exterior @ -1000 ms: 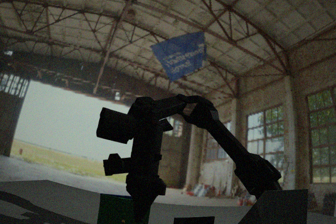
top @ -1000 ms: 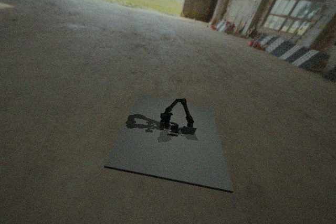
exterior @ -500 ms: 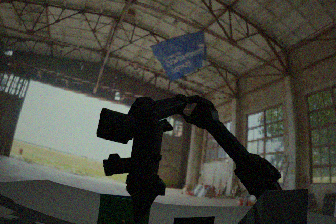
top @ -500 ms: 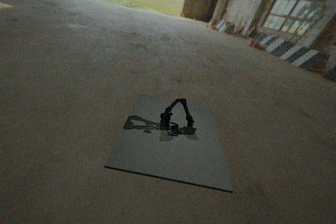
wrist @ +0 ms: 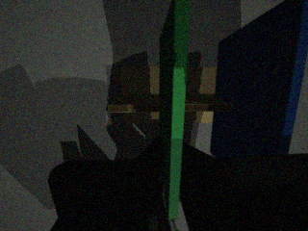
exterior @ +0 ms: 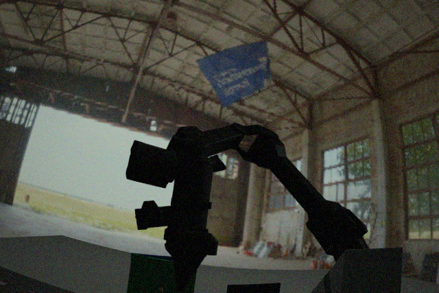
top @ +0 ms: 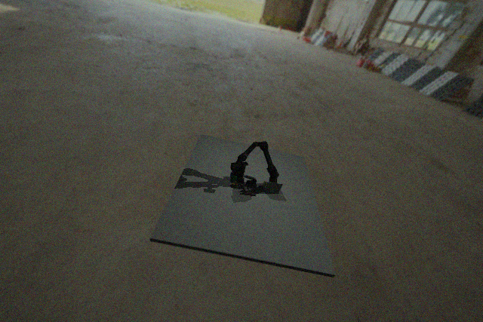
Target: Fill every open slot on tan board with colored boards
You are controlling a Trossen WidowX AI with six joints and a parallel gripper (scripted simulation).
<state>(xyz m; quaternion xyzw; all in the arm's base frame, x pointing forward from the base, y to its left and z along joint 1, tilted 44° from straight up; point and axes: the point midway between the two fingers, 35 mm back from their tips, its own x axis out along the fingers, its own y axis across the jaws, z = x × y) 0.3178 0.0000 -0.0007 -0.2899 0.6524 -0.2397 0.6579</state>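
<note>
The green board lies 30 mm ahead of my gripper tip. Round my gripper tip: tan board: 30 mm ahead, 20 mm to the right, 30 mm below; dark flat piece: 120 mm behind, 10 mm to the right, 30 mm below; blue board: 30 mm ahead, 50 mm to the right.
</note>
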